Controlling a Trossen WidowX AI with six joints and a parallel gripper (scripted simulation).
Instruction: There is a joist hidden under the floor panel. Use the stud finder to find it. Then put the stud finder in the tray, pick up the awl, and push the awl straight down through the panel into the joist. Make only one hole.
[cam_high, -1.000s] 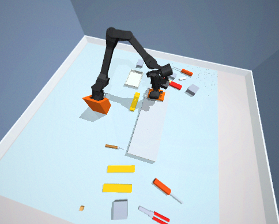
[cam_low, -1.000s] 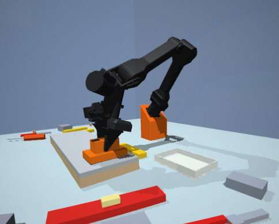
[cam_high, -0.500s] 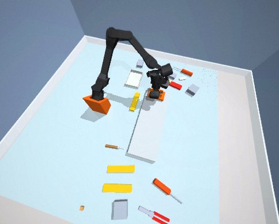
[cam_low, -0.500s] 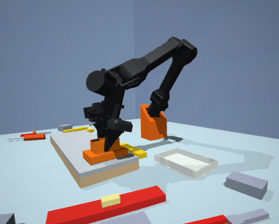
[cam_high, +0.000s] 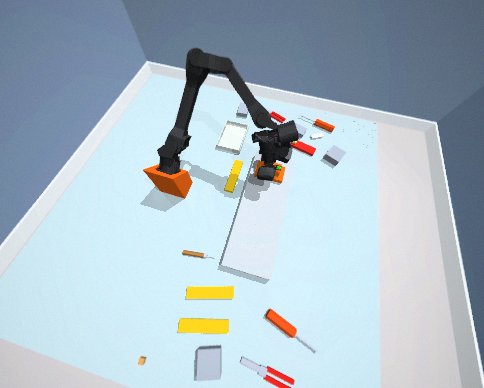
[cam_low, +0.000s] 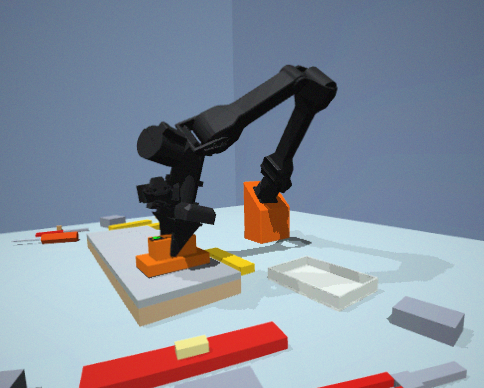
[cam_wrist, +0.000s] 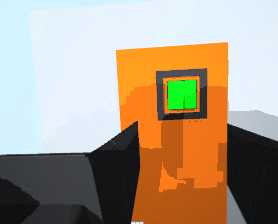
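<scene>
Right now the white tray is 24 cm behind my gripper tip, 15 cm to the left of it and 5 cm below it. From my gripper tip the other things lie so: brown-handled awl 41 cm to the right, 13 cm behind, 6 cm below; red level 23 cm to the left, 5 cm below, 4 cm ahead; orange stud finder 2 cm above, 1 cm ahead.
</scene>
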